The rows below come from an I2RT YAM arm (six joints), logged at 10 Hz.
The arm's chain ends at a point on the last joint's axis. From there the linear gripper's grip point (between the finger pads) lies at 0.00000 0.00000 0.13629 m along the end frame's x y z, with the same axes.
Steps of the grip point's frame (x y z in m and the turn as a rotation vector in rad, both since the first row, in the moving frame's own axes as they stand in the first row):
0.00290 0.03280 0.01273 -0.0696 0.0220 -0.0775
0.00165 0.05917 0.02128 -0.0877 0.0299 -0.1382
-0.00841 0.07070 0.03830 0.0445 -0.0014 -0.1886
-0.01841 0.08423 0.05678 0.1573 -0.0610 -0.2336
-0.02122 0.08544 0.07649 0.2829 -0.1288 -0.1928
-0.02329 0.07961 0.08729 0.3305 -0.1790 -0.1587
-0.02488 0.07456 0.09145 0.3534 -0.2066 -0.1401
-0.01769 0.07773 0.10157 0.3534 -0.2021 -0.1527
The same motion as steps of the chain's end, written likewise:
-0.00046 0.02345 0.01309 -0.0696 0.0220 -0.0775
-0.00323 0.04755 0.02186 -0.0877 0.0299 -0.1382
-0.00765 0.07671 0.03843 0.0445 -0.0014 -0.1886
-0.00772 0.10441 0.05871 0.1573 -0.0610 -0.2336
-0.00038 0.12147 0.08300 0.2829 -0.1288 -0.1928
0.00396 0.12151 0.09678 0.3305 -0.1790 -0.1587
0.00573 0.11929 0.10269 0.3534 -0.2066 -0.1401
0.01261 0.12232 0.11269 0.3534 -0.2021 -0.1527

